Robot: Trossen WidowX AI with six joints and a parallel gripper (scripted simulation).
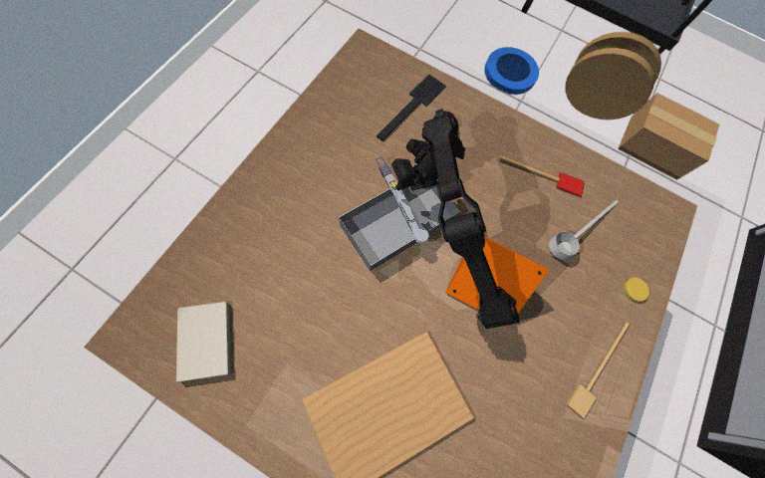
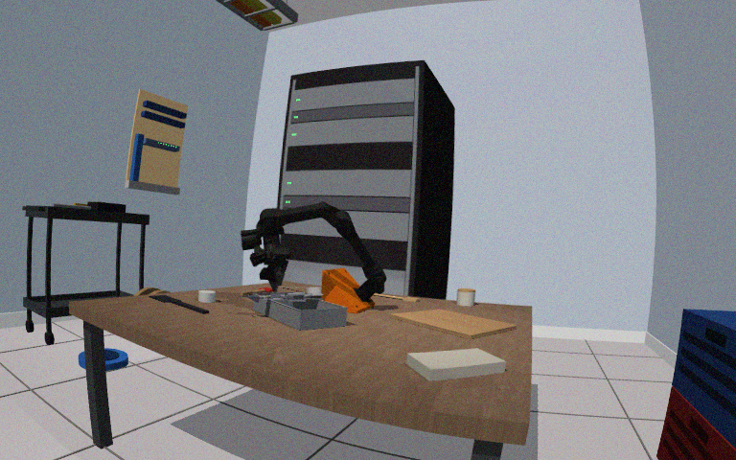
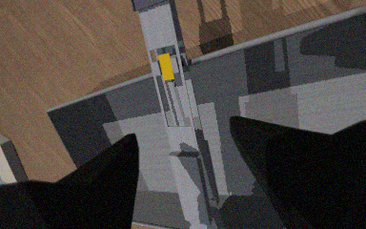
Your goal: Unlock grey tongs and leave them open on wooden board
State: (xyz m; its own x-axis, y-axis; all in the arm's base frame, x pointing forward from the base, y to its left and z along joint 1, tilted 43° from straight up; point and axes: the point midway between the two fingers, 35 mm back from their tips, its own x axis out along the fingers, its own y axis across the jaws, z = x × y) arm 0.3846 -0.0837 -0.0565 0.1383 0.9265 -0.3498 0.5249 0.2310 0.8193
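The yellow lock piece is 4 cm ahead of my gripper tip and 2 cm below it. Also, from my gripper tip: black spatula: 32 cm to the right, 18 cm ahead, 9 cm below; then grey roasting tin: 6 cm to the left, 6 cm below, 3 cm behind; then red spatula: 38 cm to the right, 32 cm behind, 8 cm below.
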